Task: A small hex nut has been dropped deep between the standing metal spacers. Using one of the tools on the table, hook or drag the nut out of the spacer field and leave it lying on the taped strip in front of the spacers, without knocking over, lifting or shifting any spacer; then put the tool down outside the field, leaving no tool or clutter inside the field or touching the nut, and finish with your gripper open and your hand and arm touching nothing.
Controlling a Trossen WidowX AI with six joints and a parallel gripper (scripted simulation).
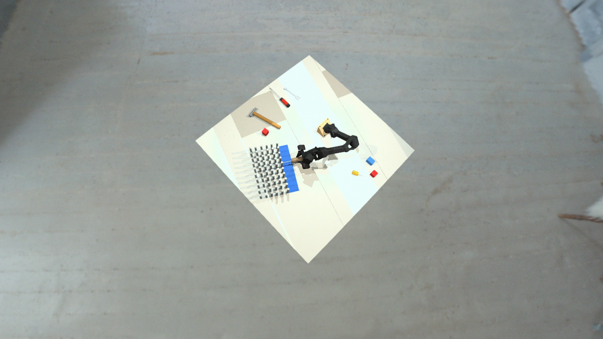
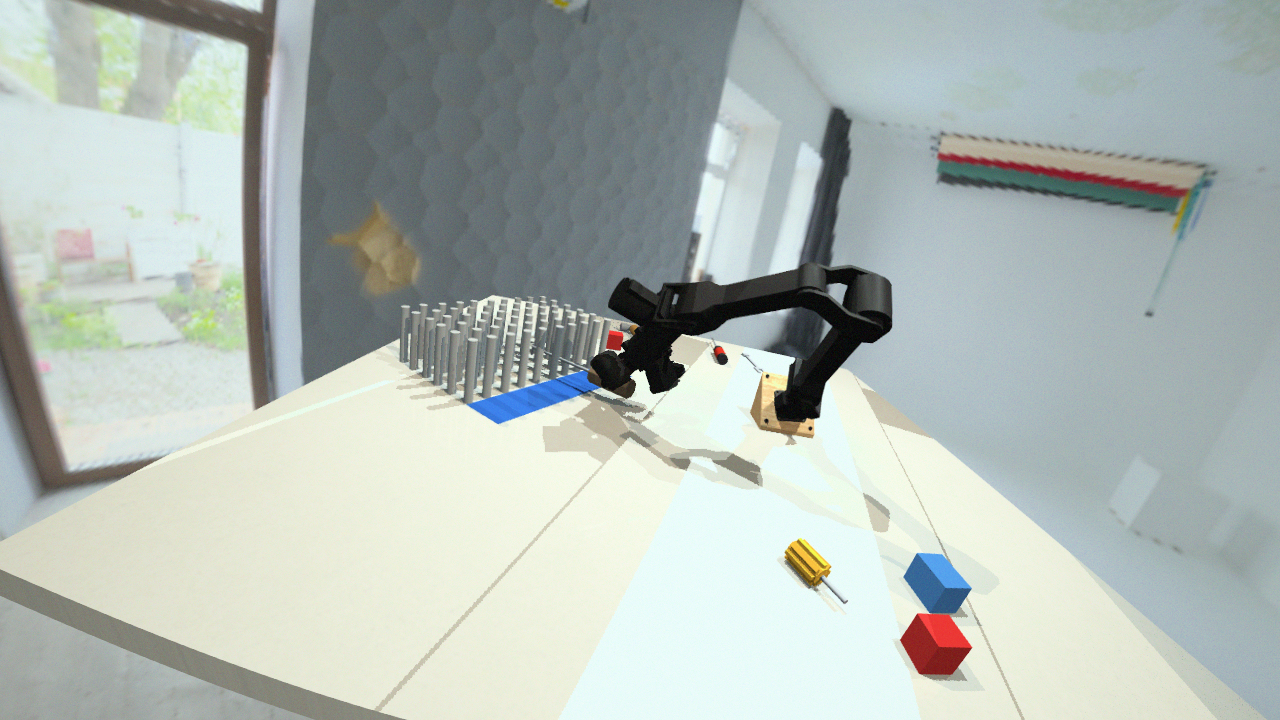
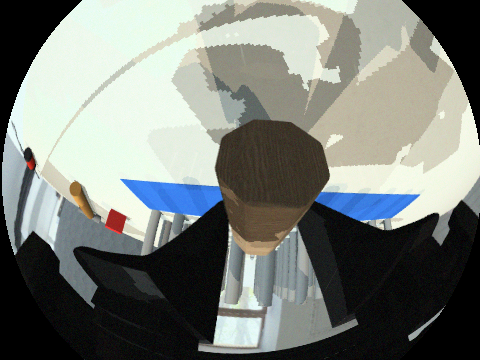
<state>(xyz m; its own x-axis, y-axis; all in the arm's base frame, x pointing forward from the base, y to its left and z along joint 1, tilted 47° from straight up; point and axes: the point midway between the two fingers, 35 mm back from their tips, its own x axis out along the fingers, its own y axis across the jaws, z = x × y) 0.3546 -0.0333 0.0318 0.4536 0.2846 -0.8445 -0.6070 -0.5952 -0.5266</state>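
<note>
Now: the blue taped strip 90 mm ahead of my gripper tip, 30 mm below it and 10 mm to the right of it. The rest, counted from my gripper tip: hook tool (80 mm ahead, 60 mm to the right); then yellow-handled screwdriver (430 mm to the left, 230 mm behind, 20 mm below); then blue cube (460 mm to the left, 390 mm behind, 10 mm below).
</note>
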